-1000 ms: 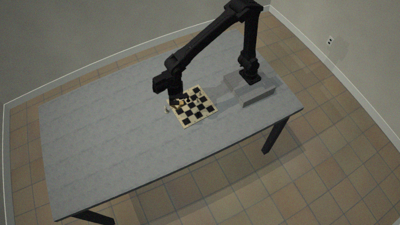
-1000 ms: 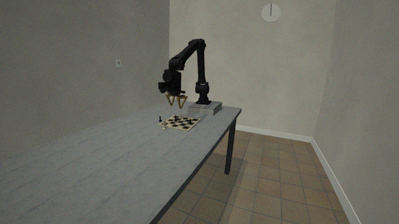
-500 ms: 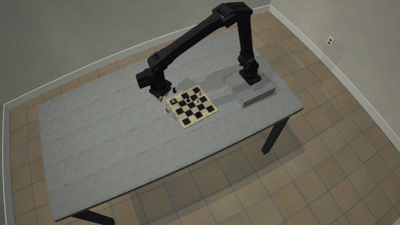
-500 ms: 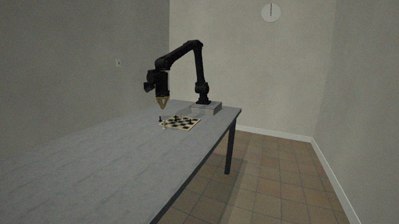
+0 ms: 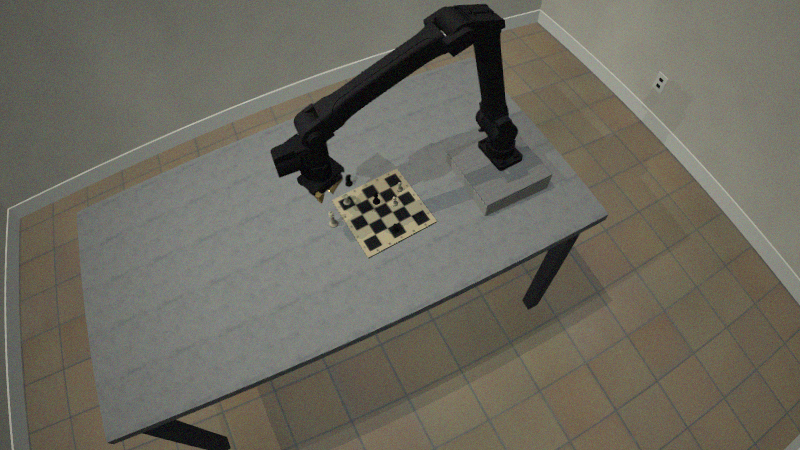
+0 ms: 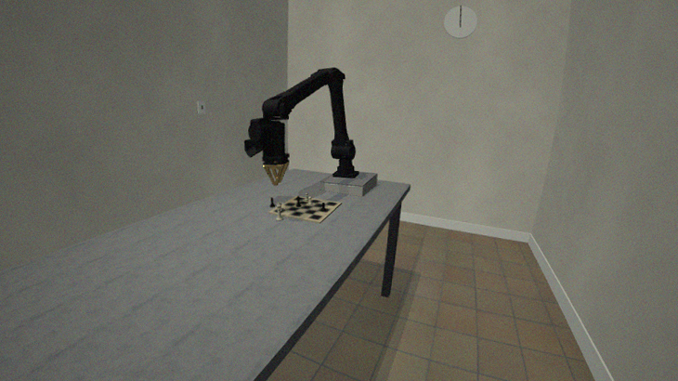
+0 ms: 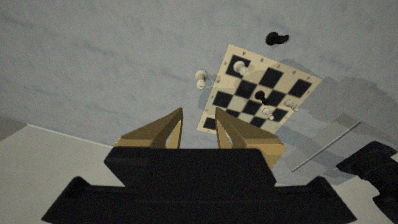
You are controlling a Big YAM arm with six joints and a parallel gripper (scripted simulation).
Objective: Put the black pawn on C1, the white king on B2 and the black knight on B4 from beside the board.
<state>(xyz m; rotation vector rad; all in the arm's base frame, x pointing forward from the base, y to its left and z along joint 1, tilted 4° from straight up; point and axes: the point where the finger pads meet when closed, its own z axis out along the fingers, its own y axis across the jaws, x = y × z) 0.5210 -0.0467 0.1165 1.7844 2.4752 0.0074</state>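
The white king lies 11 cm below my hand. From my hand the other things lie so: chessboard 14 cm below, 14 cm behind, 3 cm to the left; then black pawn 14 cm behind, 12 cm below, 11 cm to the left; then black chess piece 14 cm behind, 11 cm below.
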